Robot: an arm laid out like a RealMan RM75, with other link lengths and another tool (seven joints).
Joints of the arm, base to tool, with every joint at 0 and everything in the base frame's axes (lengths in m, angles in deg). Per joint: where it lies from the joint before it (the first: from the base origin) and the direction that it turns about. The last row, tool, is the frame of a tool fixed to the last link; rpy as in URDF.
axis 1: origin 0 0 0.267 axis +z
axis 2: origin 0 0 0 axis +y
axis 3: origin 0 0 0.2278 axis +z
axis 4: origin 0 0 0 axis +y
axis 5: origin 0 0 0.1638 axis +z
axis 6: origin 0 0 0 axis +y
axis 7: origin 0 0 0.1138 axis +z
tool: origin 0.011 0.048 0.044 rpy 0 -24 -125.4
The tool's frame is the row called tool.
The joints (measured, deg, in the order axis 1, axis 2, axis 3, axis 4, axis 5, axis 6, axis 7), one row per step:
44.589 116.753 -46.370 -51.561 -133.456 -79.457 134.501
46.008 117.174 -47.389 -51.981 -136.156 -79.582 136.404
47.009 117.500 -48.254 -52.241 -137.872 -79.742 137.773
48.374 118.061 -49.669 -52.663 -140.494 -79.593 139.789
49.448 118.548 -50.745 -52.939 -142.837 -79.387 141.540
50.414 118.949 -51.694 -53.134 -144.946 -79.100 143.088
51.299 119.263 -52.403 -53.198 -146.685 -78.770 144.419
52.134 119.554 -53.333 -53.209 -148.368 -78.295 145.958
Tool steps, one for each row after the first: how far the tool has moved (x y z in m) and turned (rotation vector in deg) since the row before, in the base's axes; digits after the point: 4 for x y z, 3 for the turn. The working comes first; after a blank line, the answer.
Tool pose at each row, in the base's axes (x y z in m, rotation vector in deg; the steps are taken from these numbers as rounded here):
0.1364 0.3278 0.0387 -140.441 -103.400 11.023
0.1326 0.3289 0.0338 -142.595 -104.550 9.332
0.1295 0.3292 0.0300 -144.049 -105.429 8.298
0.1256 0.3302 0.0243 144.556 105.557 -5.979
0.1232 0.3311 0.0197 143.514 104.220 -3.687
0.1213 0.3324 0.0159 142.646 103.151 -1.413
0.1194 0.3340 0.0130 142.061 102.348 0.521
0.1177 0.3358 0.0100 141.601 101.459 2.586

-0.0038 0.0011 -0.0049 -1.176 -2.329 -0.135
-0.0031 0.0003 -0.0038 -0.901 -1.549 -0.029
-0.0039 0.0010 -0.0057 -0.900 -2.511 -0.040
-0.0024 0.0009 -0.0046 -0.520 -2.171 -0.232
-0.0019 0.0013 -0.0038 -0.245 -1.989 -0.169
-0.0019 0.0016 -0.0029 -0.029 -1.583 -0.150
-0.0017 0.0018 -0.0030 0.092 -1.622 -0.241

